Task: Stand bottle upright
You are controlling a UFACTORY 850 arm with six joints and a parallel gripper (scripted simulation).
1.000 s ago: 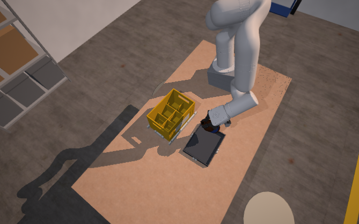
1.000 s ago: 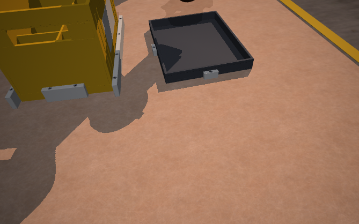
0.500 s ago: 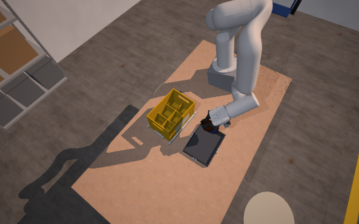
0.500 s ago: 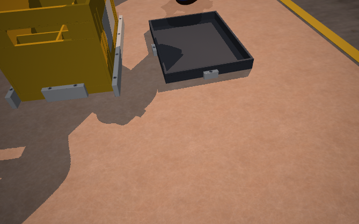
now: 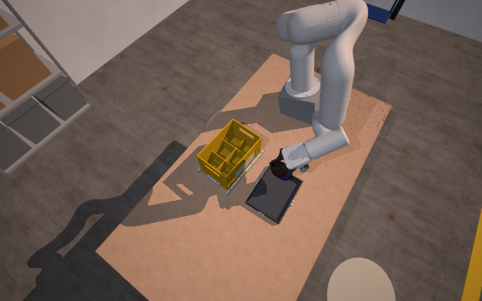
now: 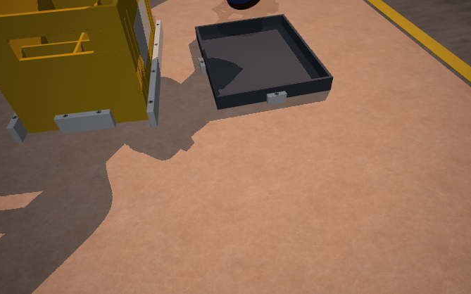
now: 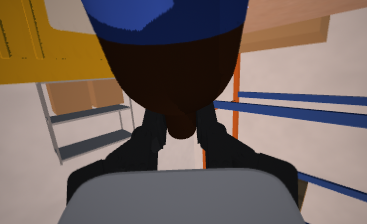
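Right now the brown bottle is 20 mm behind my hand, 20 mm to the left of it and 50 mm below it. From my hand the other things lie so: dark tray (30 mm ahead, 40 mm to the left, 200 mm below); yellow crate (30 mm ahead, 240 mm to the right, 120 mm below).
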